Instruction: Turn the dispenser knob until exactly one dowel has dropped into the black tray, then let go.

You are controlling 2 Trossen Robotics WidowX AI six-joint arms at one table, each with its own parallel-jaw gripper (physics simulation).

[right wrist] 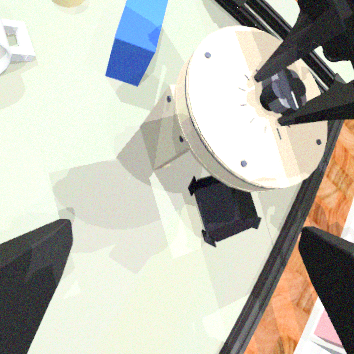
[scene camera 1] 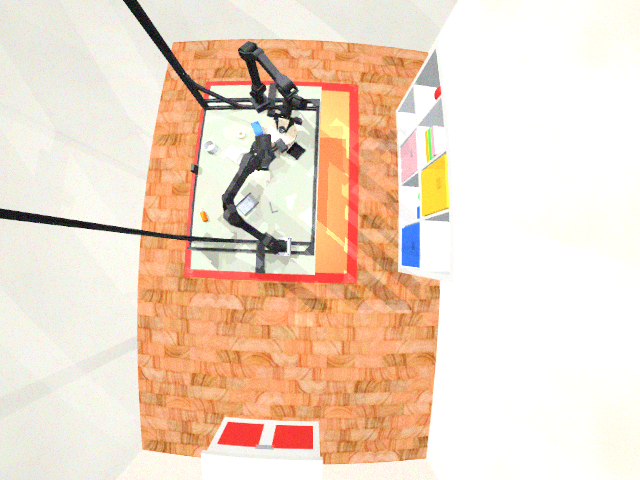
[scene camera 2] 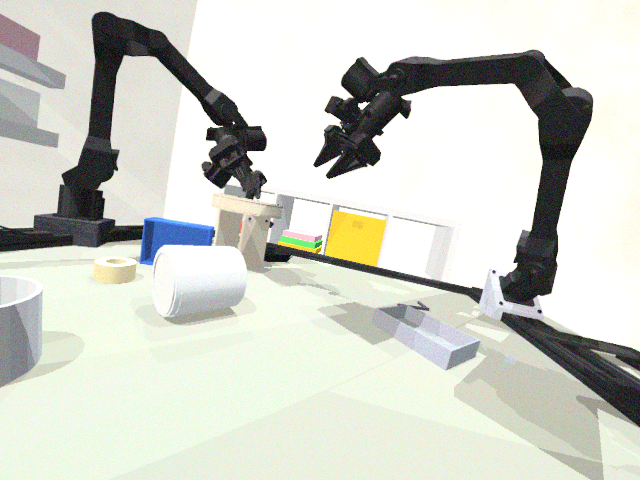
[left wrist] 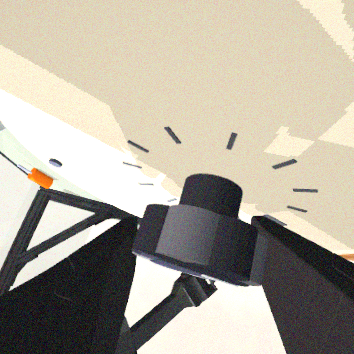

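Where they show: left gripper, fingertip midpoint: (right wrist: 267, 101) (scene camera 1: 281, 132) (scene camera 2: 254, 195); right gripper, fingertip midpoint: (right wrist: 188, 234) (scene camera 2: 320, 171) (left wrist: 146, 348); left arm's base, origin of the base link: (scene camera 1: 259, 99) (scene camera 2: 79, 217); right arm's base, origin of the base link: (scene camera 1: 283, 246) (scene camera 2: 515, 291).
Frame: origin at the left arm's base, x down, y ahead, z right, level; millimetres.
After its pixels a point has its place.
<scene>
The cream dispenser (scene camera 1: 291, 135) {x -98, y 376, z -15 mm} (scene camera 2: 254, 238) (left wrist: 150, 75) {x -98, y 282, z 0 mm} (right wrist: 215, 125) {x -98, y 361, z 73 mm} stands upright, its round top marked with dark ticks. Its black knob (left wrist: 192, 237) {x -122, y 312, z 4 mm} (right wrist: 287, 92) {x -127, y 334, z 19 mm} sits on the top. My left gripper (scene camera 2: 251, 195) {x -110, y 337, z 27 mm} (left wrist: 193, 226) {x -110, y 337, z 27 mm} (right wrist: 267, 101) {x -110, y 337, z 27 mm} is shut on the knob, with a finger on either side of it. The black tray (scene camera 1: 296, 150) {x 45, y 404, z -19 mm} (right wrist: 235, 231) {x 25, y 451, z -24 mm} lies on the table beside the dispenser's foot; no dowel shows in it in the right wrist view. My right gripper (scene camera 2: 322, 171) {x -184, y 444, z 136 mm} (right wrist: 188, 234) {x -184, y 444, z 136 mm} is open and empty, high above the table near the tray.
A blue box (scene camera 1: 256, 128) {x -34, y 188, z 120 mm} (scene camera 2: 178, 240) {x 4, y 196, z 97 mm} (right wrist: 131, 60) {x -4, y 254, z 125 mm} stands beside the dispenser. A white cylinder (scene camera 2: 201, 281) {x -4, y 242, z 351 mm}, a tape ring (scene camera 2: 114, 273) {x 32, y 133, z 237 mm} and a grey open box (scene camera 2: 447, 353) {x 27, y 503, z 466 mm} are on the table. A dark frame rail (right wrist: 280, 270) {x 27, y 509, z -101 mm} runs along the table edge beyond the black tray.
</scene>
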